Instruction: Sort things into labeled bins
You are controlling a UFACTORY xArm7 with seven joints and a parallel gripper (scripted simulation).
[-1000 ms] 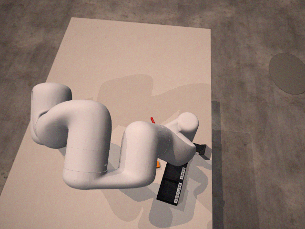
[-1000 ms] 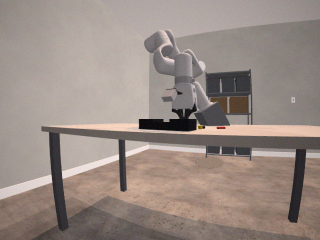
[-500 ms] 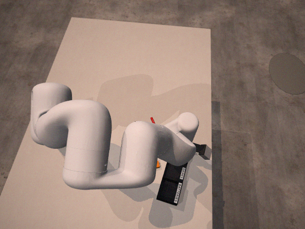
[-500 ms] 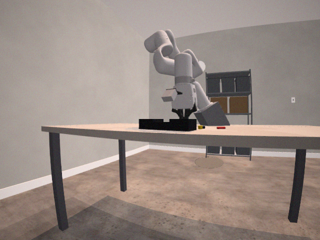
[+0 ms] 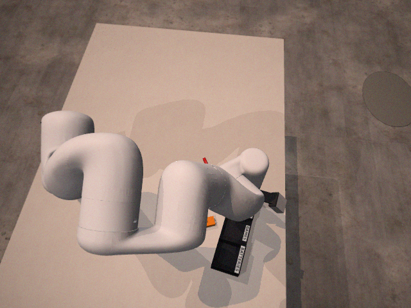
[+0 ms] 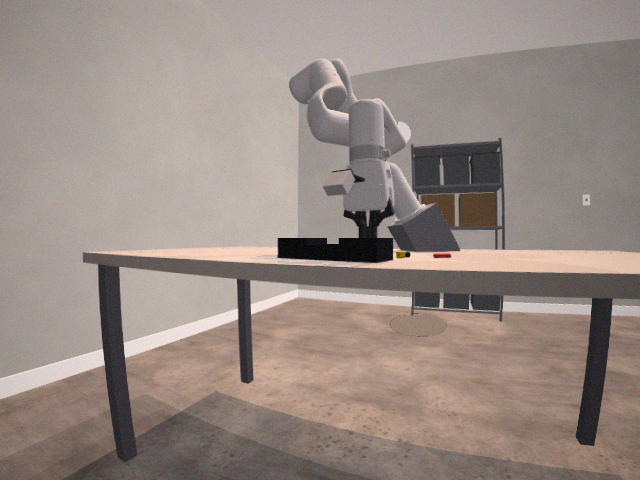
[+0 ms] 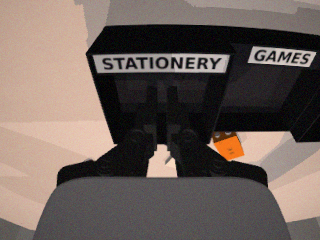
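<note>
My hand is 9 cm past the orange battery, 6 cm to the left of it and 4 cm above it. The rest, counted from my hand: black screw (13 cm behind, 7 cm to the left, 4 cm below); then yellow die (9 cm behind, 6 cm to the left, 4 cm below); then black nut (8 cm behind, 5 cm below, 1 cm to the left).
</note>
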